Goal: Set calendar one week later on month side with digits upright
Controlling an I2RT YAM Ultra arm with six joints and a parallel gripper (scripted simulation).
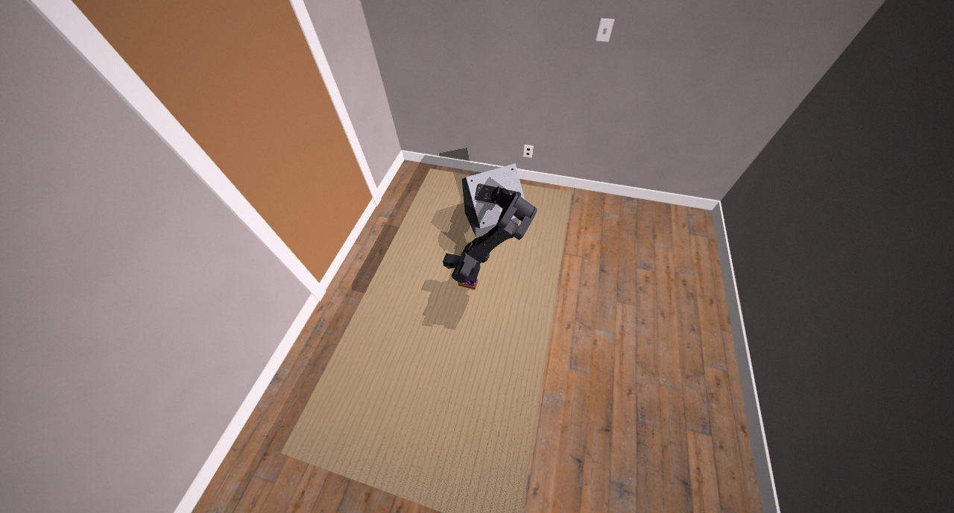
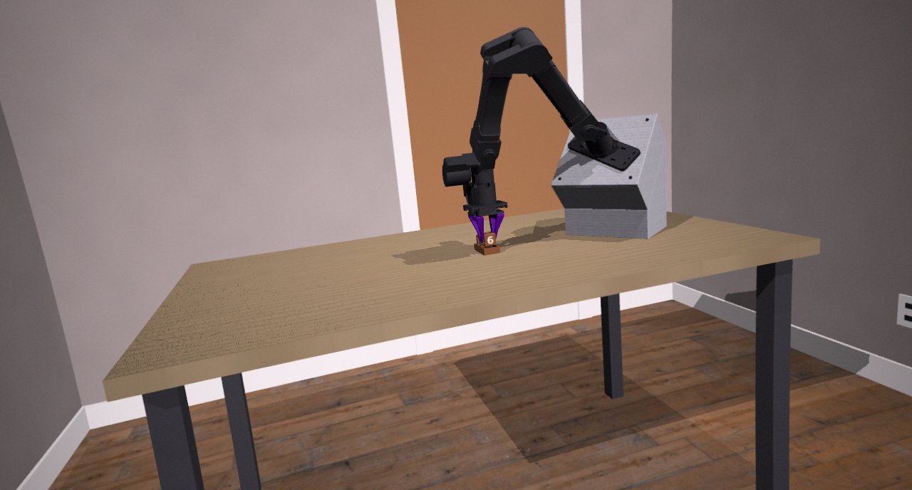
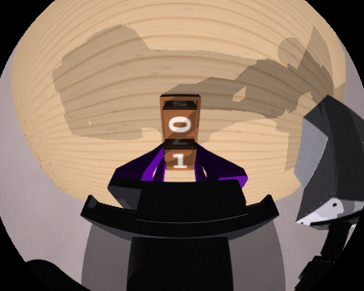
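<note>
The brown tray lies 30 mm below my hand and 20 mm to the right of it.
</note>
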